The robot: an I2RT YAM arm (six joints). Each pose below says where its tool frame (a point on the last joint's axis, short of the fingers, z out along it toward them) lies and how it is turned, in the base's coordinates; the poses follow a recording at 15 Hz.
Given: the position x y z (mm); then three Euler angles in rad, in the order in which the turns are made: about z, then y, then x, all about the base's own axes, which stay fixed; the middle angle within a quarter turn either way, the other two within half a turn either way.
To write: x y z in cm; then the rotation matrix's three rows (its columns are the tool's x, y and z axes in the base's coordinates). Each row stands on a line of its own. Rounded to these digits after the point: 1 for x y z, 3 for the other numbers.
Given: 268 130 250 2.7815 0.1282 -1.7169
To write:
26.8 13.0 25.0
-0.928 -0.349 0.128
0.067 0.181 0.981
-0.366 0.919 -0.144

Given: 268 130 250 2.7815 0.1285 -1.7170
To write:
26.8 13.0 25.0
-0.928 -0.349 0.128
0.067 0.181 0.981
-0.366 0.919 -0.144

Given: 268 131 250 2.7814 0.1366 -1.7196
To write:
26.8 13.1 25.0
-0.927 -0.349 0.136
0.074 0.186 0.980
-0.367 0.918 -0.147

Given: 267 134 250 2.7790 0.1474 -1.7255
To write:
26.7 13.4 25.0
-0.925 -0.351 0.147
0.081 0.196 0.977
-0.372 0.916 -0.152

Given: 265 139 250 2.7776 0.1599 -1.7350
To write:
26.5 13.9 25.0
-0.923 -0.351 0.159
0.089 0.209 0.974
-0.376 0.913 -0.161

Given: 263 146 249 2.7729 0.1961 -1.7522
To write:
26.3 14.6 24.9
-0.915 -0.353 0.195
0.114 0.237 0.965
-0.387 0.905 -0.177

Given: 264 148 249 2.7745 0.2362 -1.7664
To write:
26.4 14.8 24.9
-0.907 -0.349 0.234
0.144 0.264 0.954
-0.395 0.899 -0.189

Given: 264 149 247 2.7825 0.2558 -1.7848
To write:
26.4 14.9 24.7
-0.906 -0.340 0.253
0.157 0.286 0.945
-0.394 0.896 -0.205

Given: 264 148 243 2.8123 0.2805 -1.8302
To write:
26.4 14.8 24.3
-0.909 -0.311 0.277
0.170 0.329 0.929
-0.380 0.892 -0.246

